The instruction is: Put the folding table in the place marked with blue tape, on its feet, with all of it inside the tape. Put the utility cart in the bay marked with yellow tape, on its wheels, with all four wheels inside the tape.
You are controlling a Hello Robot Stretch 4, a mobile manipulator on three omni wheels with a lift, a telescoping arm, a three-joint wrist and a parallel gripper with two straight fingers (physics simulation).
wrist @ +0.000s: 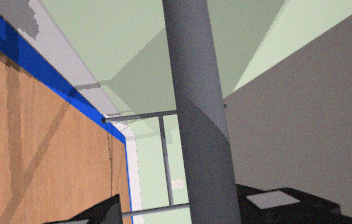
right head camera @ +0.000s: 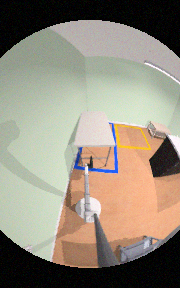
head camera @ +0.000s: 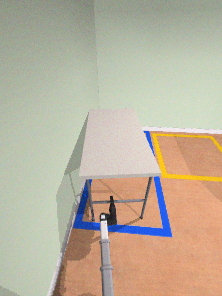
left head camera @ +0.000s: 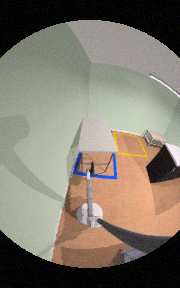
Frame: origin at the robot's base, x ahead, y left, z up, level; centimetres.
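Where they show: gripper, fingertip midpoint: [wrist: 169,204] [right head camera: 90,156] [head camera: 111,198] [left head camera: 91,161].
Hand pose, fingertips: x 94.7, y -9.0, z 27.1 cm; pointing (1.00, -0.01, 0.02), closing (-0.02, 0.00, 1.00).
Note:
After its pixels a point has its place.
The folding table [head camera: 117,145] @[x 119.8, y -17.6, z 70.9 cm] [left head camera: 98,135] @[x 120.9, y -20.1, z 71.0 cm] [right head camera: 94,129] @[x 119.9, y -18.2, z 71.0 cm] stands upright, with a pale top and grey legs. Its near feet are inside the front strip of the blue tape [head camera: 140,231] @[x 73.9, y -35.9, z -2.7 cm] [right head camera: 117,157] @[x 104.9, y -71.7, z -2.4 cm]; its far feet are hidden in the head view. My gripper [head camera: 111,199] @[x 94.7, y -9.0, z 27.1 cm] [wrist: 169,204] @[x 94.7, y -9.0, z 27.1 cm] is open at the near leg frame's crossbar, which passes large and close between the fingers in the wrist view. The table's underside is at the right there. The grey utility cart [left head camera: 132,256] [right head camera: 140,250] is at the bottom, partly cut off. The yellow tape bay [head camera: 200,178] @[x 132.1, y -134.7, z -2.6 cm] [right head camera: 132,147] @[x 132.7, y -130.5, z -3.6 cm] lies right of the table.
A wall runs close along the left of the table and my arm [head camera: 105,270] @[x 37.1, y 0.6, z 37.7 cm]. A dark cabinet with a white top [left head camera: 162,162] @[x 54.9, y -159.5, z 57.3 cm] [right head camera: 167,157] @[x 48.6, y -158.2, z 59.9 cm] stands at the right. A small wooden side table [left head camera: 154,138] @[x 163.4, y -243.3, z 39.4 cm] [right head camera: 159,130] @[x 161.0, y -251.3, z 39.1 cm] stands beyond it, right of the yellow bay.

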